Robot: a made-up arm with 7 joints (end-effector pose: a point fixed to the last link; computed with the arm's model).
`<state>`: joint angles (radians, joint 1 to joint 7).
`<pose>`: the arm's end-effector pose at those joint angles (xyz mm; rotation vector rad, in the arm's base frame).
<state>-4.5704 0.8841 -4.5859 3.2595 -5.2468 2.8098 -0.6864</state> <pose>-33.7 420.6 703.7 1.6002 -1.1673 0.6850</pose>
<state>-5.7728 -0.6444 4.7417 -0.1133 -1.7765 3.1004 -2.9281</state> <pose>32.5 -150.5 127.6 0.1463 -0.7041 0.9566</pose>
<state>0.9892 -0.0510 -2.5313 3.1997 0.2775 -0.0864 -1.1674</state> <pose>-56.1 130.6 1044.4 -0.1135 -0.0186 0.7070</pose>
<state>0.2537 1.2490 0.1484 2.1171 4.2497 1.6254 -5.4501</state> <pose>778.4 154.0 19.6 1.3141 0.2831 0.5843</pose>
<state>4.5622 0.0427 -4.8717 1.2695 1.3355 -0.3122 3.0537</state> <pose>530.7 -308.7 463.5 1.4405 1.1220 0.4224</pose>
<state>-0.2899 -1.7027 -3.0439 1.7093 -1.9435 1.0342 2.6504</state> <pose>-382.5 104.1 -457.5 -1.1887 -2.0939 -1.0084</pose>
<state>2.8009 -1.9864 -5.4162 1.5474 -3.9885 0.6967 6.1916</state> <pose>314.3 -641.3 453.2 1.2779 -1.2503 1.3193</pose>
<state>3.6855 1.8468 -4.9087 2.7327 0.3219 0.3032 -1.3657</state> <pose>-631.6 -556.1 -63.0 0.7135 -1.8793 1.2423</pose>
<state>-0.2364 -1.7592 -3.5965 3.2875 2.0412 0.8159 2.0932</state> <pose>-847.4 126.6 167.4 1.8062 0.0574 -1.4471</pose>
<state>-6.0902 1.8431 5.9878 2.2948 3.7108 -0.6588 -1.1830</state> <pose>441.9 34.8 -357.2 1.3784 -2.6899 -0.1201</pose>
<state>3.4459 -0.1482 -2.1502 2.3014 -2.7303 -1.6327 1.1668</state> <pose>112.0 338.2 699.8 0.3194 -2.6557 -1.0238</pose>
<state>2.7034 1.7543 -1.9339 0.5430 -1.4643 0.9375 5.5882</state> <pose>283.8 309.4 442.6 0.1558 0.3793 -0.4330</pose>
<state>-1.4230 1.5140 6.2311 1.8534 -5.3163 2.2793 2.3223</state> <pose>163.9 -423.8 -232.5 0.8556 1.3392 2.5277</pose>
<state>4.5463 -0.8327 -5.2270 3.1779 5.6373 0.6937 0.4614</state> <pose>61.6 657.3 786.7 0.1982 0.3224 2.1639</pose>
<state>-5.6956 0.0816 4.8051 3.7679 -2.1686 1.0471 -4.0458</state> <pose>-229.6 297.1 900.1 -1.8063 -0.2266 2.1374</pose>
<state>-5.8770 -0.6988 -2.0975 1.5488 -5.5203 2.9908 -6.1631</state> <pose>-118.7 -464.6 362.0 -1.2163 0.3115 0.1653</pose>
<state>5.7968 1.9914 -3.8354 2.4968 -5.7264 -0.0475 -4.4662</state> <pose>822.9 -210.5 22.9 1.3334 1.0146 1.2940</pose>
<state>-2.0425 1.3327 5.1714 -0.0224 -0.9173 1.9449 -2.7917</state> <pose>-1.5 232.6 247.8 0.0816 0.2529 -1.7609</pose>
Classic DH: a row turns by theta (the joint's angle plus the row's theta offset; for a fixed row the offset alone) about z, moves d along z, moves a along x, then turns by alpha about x. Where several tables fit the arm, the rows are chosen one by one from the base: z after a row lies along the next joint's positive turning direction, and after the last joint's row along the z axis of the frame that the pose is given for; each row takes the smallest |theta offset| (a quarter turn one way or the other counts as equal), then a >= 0, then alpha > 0; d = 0 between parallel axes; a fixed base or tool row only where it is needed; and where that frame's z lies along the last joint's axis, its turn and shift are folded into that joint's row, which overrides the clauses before.
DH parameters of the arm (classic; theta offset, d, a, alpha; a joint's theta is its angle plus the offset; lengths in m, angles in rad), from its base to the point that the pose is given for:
joint 1: 0 0.2203 0 -1.5708
joint 2: 0 0 0 1.5708
joint 3: 0 0.285 0.0628 1.5708
joint 4: 0 0 0.0986 1.5708
joint 5: 0 0.4358 0 1.5708
joint 6: 0 0 0.0933 -1.5708
joint 7: 0 0.1191 0 0

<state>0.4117 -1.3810 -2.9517 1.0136 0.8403 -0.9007 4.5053</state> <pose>-299.9 -121.2 -278.2 1.9629 -2.1432 -0.7658</pose>
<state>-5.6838 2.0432 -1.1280 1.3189 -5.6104 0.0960 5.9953</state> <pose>477.6 -410.0 -123.7 1.8191 0.2653 -0.1171</pose>
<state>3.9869 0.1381 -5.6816 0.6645 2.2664 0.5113 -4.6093</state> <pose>-64.2 -468.0 40.4 2.0110 0.7644 0.0395</pose>
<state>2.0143 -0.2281 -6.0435 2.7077 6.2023 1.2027 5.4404</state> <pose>-91.3 50.8 1068.8 -0.0378 -1.6018 -1.5178</pose>
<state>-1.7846 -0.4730 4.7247 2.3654 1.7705 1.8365 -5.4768</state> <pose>-266.6 268.4 930.9 0.2811 -1.7162 2.5992</pose>
